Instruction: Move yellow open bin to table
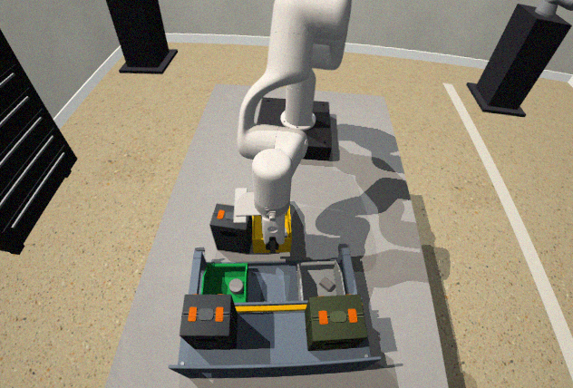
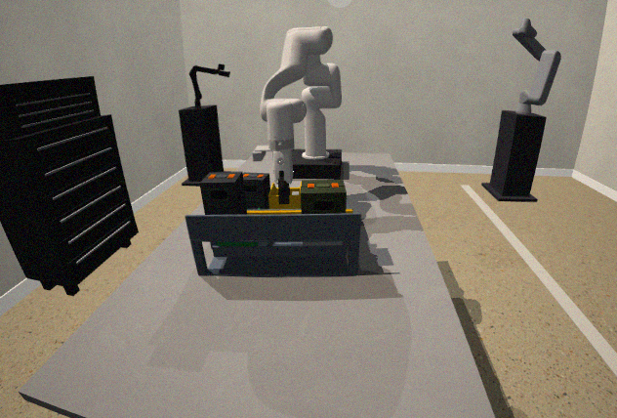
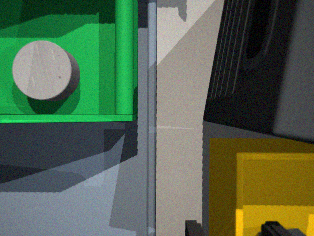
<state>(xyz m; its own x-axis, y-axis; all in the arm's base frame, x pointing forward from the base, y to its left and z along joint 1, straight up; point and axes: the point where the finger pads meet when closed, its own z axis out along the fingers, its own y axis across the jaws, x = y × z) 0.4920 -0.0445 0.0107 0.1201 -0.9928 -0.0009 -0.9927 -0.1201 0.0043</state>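
My gripper is now 80 mm past the yellow open bin, 40 mm above it and 10 mm to the left of it. Also, from my hand: green bin (150 mm ahead, 100 mm to the right, 30 mm below); then grey shelf (160 mm ahead, 20 mm to the left, 10 mm below); then grey bin (130 mm to the left, 120 mm ahead, 30 mm below).
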